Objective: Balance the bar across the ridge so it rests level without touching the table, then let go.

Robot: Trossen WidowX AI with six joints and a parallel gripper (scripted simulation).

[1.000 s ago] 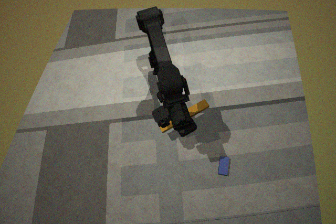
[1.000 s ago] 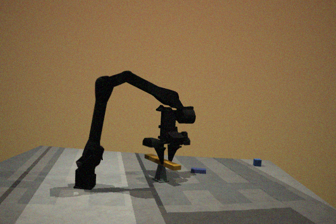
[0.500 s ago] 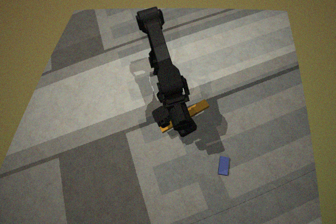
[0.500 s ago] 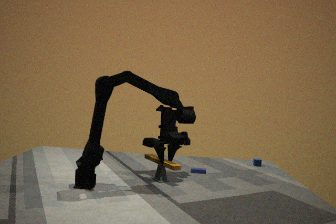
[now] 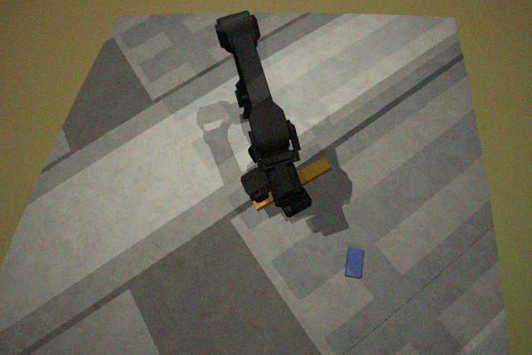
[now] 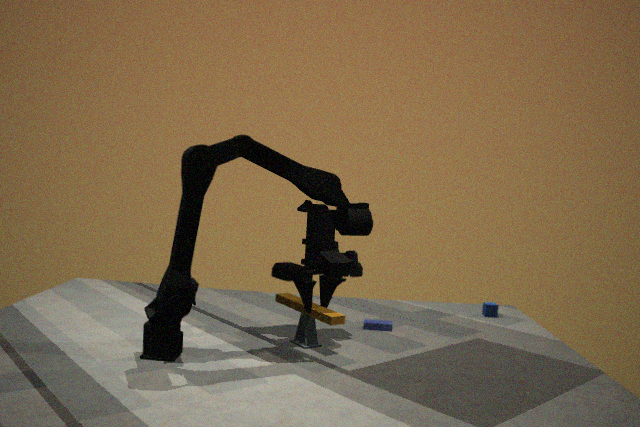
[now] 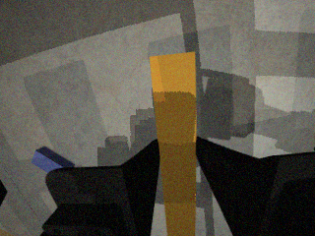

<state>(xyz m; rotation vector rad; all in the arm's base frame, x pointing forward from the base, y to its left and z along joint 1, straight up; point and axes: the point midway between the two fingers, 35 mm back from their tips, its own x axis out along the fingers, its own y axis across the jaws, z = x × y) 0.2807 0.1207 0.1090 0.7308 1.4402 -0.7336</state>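
The yellow bar lies 20 mm behind my gripper tip and 20 mm to the left of it. Round my gripper tip: flat blue block (140 mm ahead, 190 mm to the left, 70 mm below); then small blue cube (460 mm ahead, 380 mm to the left, 60 mm below).
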